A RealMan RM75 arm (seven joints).
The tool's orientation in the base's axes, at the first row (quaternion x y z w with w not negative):
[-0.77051, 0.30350, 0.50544, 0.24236]
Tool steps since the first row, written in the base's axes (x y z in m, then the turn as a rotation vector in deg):
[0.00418, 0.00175, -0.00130, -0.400, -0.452, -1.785]
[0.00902, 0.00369, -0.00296, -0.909, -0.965, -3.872]
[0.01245, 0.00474, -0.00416, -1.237, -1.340, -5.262]
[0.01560, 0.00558, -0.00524, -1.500, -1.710, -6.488]
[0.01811, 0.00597, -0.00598, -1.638, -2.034, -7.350]
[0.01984, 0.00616, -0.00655, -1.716, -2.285, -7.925]
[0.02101, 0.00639, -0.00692, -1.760, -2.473, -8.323]
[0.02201, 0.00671, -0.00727, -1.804, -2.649, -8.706]
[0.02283, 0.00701, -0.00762, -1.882, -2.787, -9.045]
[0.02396, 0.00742, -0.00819, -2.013, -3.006, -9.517]
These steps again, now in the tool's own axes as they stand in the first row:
[0.00209, -0.00411, -0.00097, 1.632, 0.720, 0.609]
[0.00467, -0.00881, -0.00209, 3.523, 1.580, 1.357]
[0.00659, -0.01191, -0.00310, 4.794, 2.168, 1.825]
[0.00837, -0.01467, -0.00411, 5.931, 2.696, 2.195]
[0.00973, -0.01668, -0.00516, 6.760, 3.078, 2.382]
[0.01074, -0.01800, -0.00591, 7.324, 3.347, 2.475]
[0.01139, -0.01897, -0.00636, 7.721, 3.536, 2.522]
[0.01195, -0.01989, -0.00664, 8.102, 3.716, 2.573]
[0.01245, -0.02066, -0.00682, 8.423, 3.891, 2.654]
[0.01324, -0.02171, -0.00705, 8.869, 4.168, 2.763]

